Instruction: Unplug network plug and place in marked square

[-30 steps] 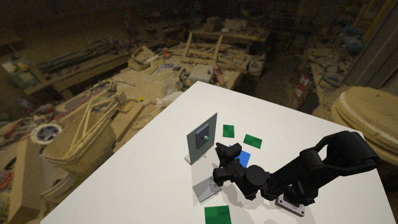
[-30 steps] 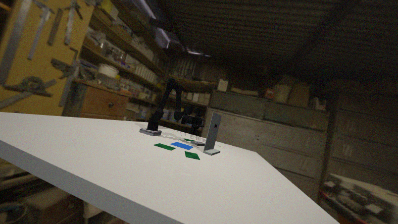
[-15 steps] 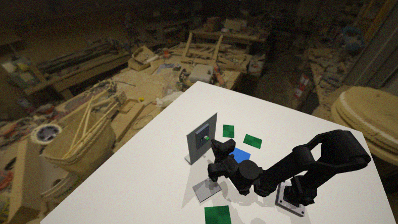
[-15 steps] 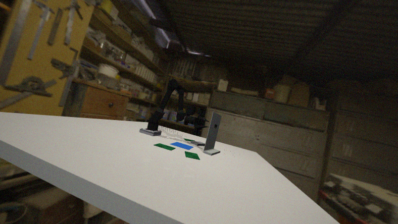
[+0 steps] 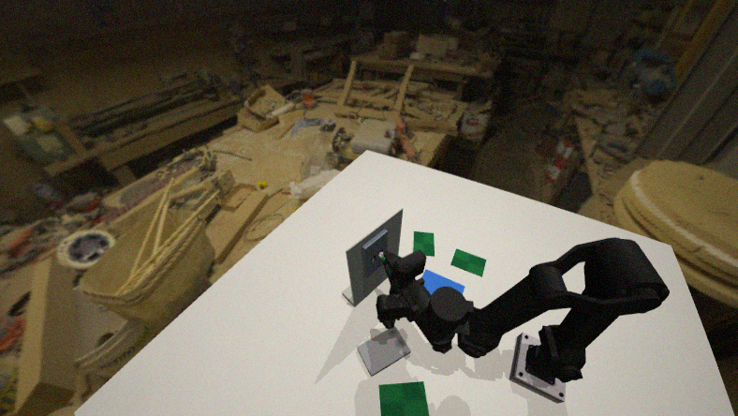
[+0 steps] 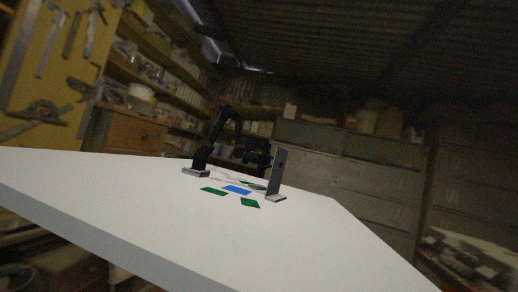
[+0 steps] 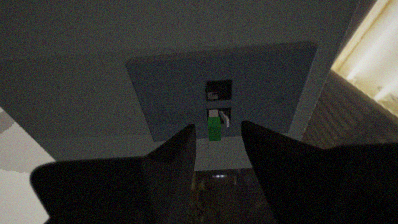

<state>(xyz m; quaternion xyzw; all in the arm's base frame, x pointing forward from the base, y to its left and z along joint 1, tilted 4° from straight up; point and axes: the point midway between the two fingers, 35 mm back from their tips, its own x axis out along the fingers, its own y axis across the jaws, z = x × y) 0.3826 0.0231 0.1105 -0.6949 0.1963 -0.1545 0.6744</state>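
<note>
My gripper tip is 1 cm short of the green network plug. Also, from my gripper tip: grey upright panel 3 cm ahead, 6 cm below; then blue square 13 cm behind, 7 cm to the right, 17 cm below; then flat grey plate 8 cm behind, 13 cm to the left, 16 cm below.
</note>
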